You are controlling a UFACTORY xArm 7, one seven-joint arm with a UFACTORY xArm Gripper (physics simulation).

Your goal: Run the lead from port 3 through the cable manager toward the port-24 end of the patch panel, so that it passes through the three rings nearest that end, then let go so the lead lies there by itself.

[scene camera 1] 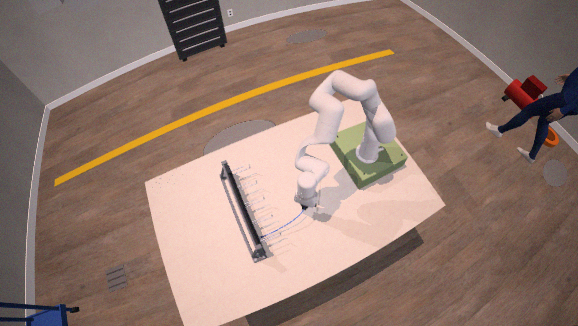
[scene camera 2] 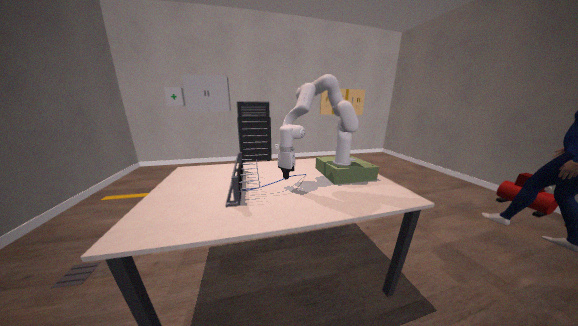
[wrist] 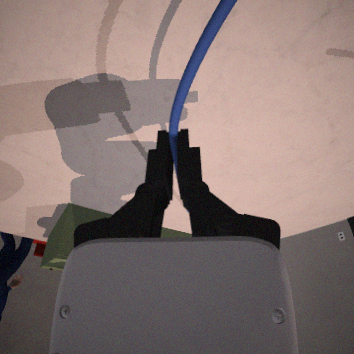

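The blue lead (scene camera 1: 285, 227) (scene camera 2: 267, 185) (wrist: 201, 47) runs from near the front end of the patch panel (scene camera 1: 242, 202) (scene camera 2: 236, 181) in a shallow curve to my gripper (scene camera 1: 304, 208) (scene camera 2: 286, 177) (wrist: 174, 143). The gripper is shut on the lead, which passes between the fingertips in the wrist view. It holds the lead above the table, and in scene camera 2 a stretch of lead extends past the fingers toward the green base. The cable manager's thin, pale rings stand in a row along the panel's robot side, to the left of the gripper. Which rings the lead crosses is too small to tell.
The panel stands upright on the pale table (scene camera 1: 200, 280) (scene camera 2: 165, 225). The arm's green base block (scene camera 1: 367, 172) (scene camera 2: 352, 173) is to the right of the gripper. A dark rack cabinet (scene camera 2: 254, 111) stands behind the table, and a person sits or crouches at the far right.
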